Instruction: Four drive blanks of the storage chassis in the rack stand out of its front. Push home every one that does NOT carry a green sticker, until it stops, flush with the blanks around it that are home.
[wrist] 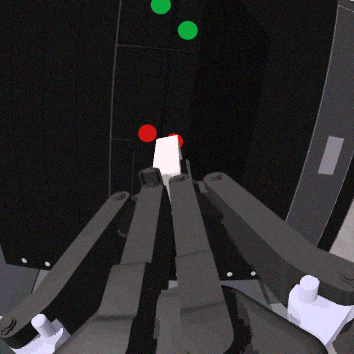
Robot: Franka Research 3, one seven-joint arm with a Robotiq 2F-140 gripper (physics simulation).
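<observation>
The storage chassis [60, 125] is a dark front with thin lines between its blanks. Two green stickers [160, 5] [188, 30] show at the top. Two red stickers sit side by side near the middle: the left red sticker [147, 133] is fully visible, and the right red sticker [176, 140] is partly hidden behind the white fingertips. My gripper [170, 152] is shut with nothing between its fingers, its tips in front of or at the blank with the right red sticker. Whether they touch it I cannot tell. How far each blank stands out is hard to see in the dark.
A grey curved rack post [312, 120] with a light label [331, 155] runs down the right side. Small pale screws [47, 264] [229, 274] line the lower edge of the chassis. Grey surfaces show below that edge, mostly behind the gripper's linkages.
</observation>
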